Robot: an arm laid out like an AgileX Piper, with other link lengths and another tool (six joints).
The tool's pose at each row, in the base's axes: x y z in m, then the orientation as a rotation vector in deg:
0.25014 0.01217 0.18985 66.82 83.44 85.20
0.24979 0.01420 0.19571 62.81 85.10 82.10
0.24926 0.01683 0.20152 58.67 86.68 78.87
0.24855 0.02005 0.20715 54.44 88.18 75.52
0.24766 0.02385 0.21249 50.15 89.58 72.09
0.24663 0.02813 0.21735 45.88 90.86 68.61
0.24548 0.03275 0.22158 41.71 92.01 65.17
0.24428 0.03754 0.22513 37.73 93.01 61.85
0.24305 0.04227 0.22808 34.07 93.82 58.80
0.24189 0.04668 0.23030 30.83 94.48 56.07
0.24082 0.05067 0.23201 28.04 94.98 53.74
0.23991 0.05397 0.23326 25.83 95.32 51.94
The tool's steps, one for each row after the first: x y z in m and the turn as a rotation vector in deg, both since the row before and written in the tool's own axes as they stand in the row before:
0.00266 0.00562 -0.00001 0.00 -0.01 -4.53
0.00283 0.00574 0.00002 0.01 0.00 -4.67
0.00298 0.00581 0.00005 0.03 0.02 -4.79
0.00312 0.00583 0.00008 0.04 0.04 -4.86
0.00321 0.00572 0.00013 0.07 0.05 -4.87
0.00324 0.00548 0.00016 0.09 0.08 -4.77
0.00320 0.00517 0.00020 0.10 0.10 -4.56
0.00301 0.00485 0.00019 0.08 0.11 -4.19
0.00274 0.00426 0.00020 0.09 0.12 -3.72
0.00240 0.00377 0.00018 0.05 0.12 -3.19
0.00192 0.00310 0.00014 0.00 0.10 -2.50

